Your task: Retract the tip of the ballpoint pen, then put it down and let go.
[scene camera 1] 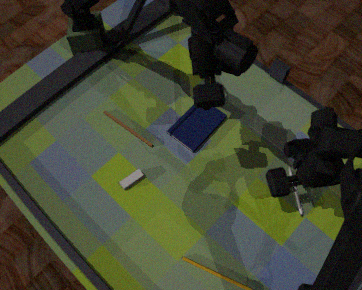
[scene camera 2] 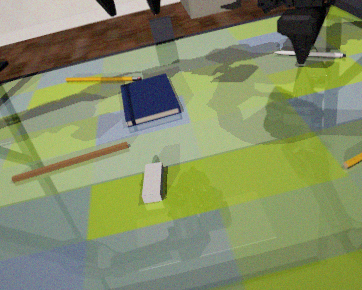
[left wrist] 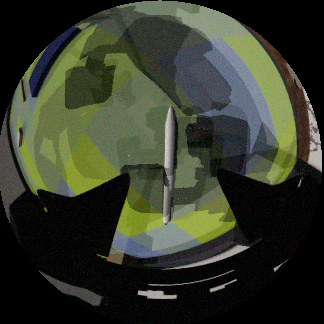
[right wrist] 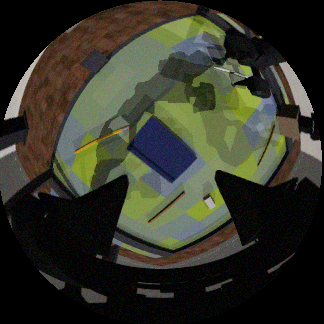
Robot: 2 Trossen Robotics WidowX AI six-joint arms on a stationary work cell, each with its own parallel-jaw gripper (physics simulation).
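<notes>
A slim white-grey ballpoint pen lies on the patchwork table top. In the left wrist view its pointed end is toward the top and its rear end lies lower, between the fingers in the picture; whether the writing tip is out is too small to tell. My left gripper is open and empty above the pen, one finger on each side of it; parts of the pen are hidden in both scene views. My right gripper is open and empty, high above the table near the book.
A dark blue book lies mid-table. A white eraser and a brown stick lie near it. One yellow pencil lies behind the book, another yellow pencil near an edge.
</notes>
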